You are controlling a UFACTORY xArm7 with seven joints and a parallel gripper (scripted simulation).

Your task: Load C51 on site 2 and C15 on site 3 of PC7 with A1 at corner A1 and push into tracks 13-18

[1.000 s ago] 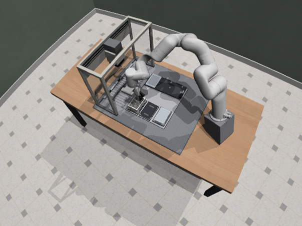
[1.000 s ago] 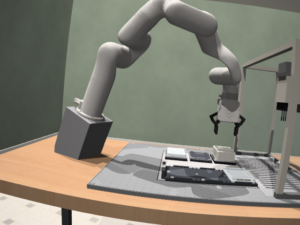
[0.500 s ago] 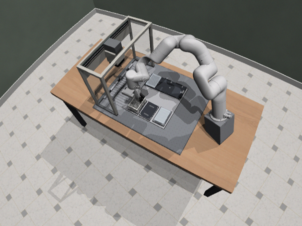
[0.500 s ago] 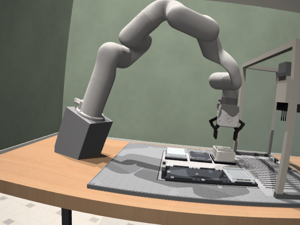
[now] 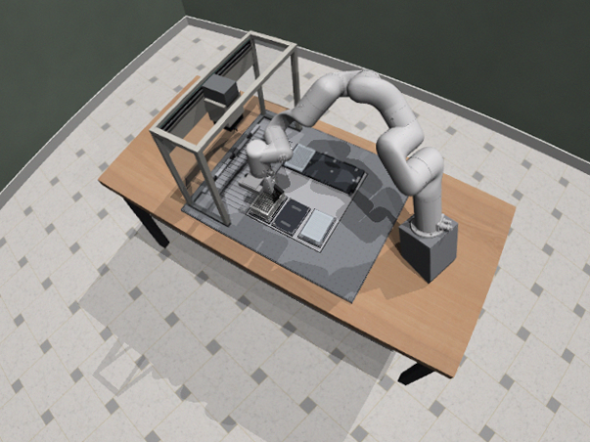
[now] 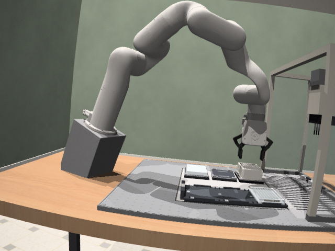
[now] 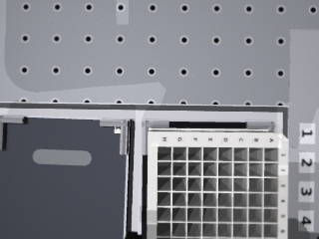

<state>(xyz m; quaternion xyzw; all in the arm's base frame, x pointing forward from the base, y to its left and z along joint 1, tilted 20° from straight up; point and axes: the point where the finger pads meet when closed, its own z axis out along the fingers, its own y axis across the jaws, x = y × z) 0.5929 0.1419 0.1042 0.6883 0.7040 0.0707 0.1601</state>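
My gripper is now 6 cm above the deep-well block C51. Round my hand: nest s3: 9 cm below; then nest S2: 11 cm behind, 9 cm below; then 384-well plate C16: 22 cm behind, 7 cm below.
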